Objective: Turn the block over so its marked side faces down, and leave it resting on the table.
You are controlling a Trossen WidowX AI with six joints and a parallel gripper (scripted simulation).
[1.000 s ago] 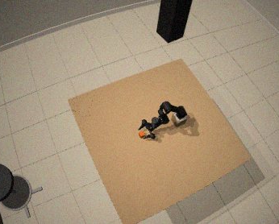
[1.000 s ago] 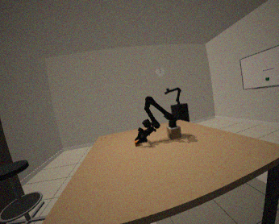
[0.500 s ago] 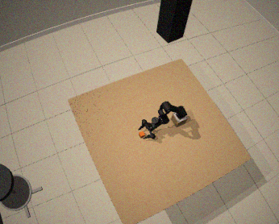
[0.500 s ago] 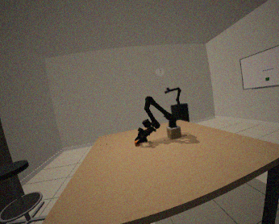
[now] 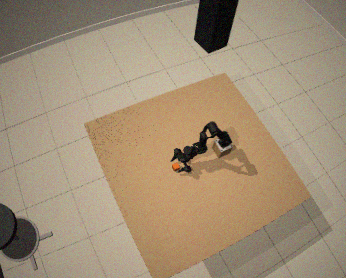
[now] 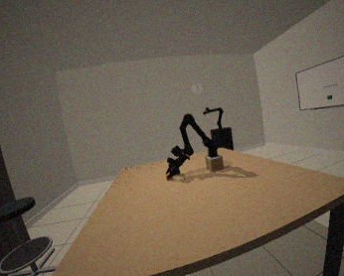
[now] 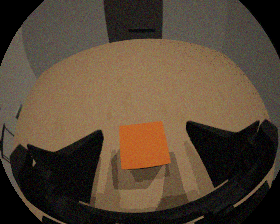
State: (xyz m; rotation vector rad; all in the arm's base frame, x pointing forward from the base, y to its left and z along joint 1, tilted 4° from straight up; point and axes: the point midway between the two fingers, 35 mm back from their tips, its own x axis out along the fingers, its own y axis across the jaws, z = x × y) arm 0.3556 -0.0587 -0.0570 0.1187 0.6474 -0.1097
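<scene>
My gripper tip is now 30 mm past the orange block, 10 mm to the right of it and 10 mm above it.
</scene>
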